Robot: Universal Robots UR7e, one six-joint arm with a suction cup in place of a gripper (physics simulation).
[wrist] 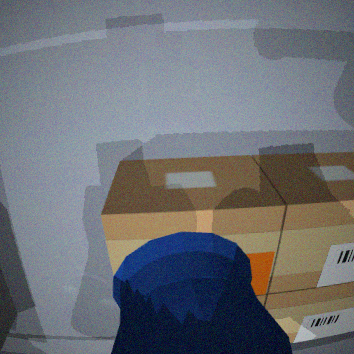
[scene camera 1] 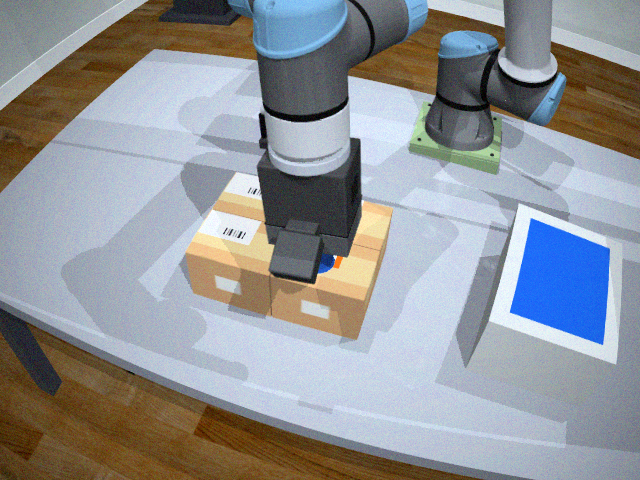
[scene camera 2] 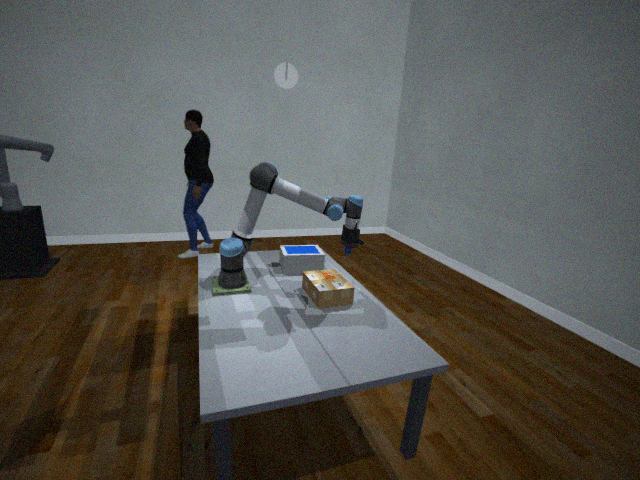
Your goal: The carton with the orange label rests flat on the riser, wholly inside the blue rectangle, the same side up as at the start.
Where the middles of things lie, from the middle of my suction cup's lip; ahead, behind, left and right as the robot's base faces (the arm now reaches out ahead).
Right now my suction cup is 15 cm past the white riser (scene camera 2: 294,259), 33 cm to the right of it and 15 cm above it.
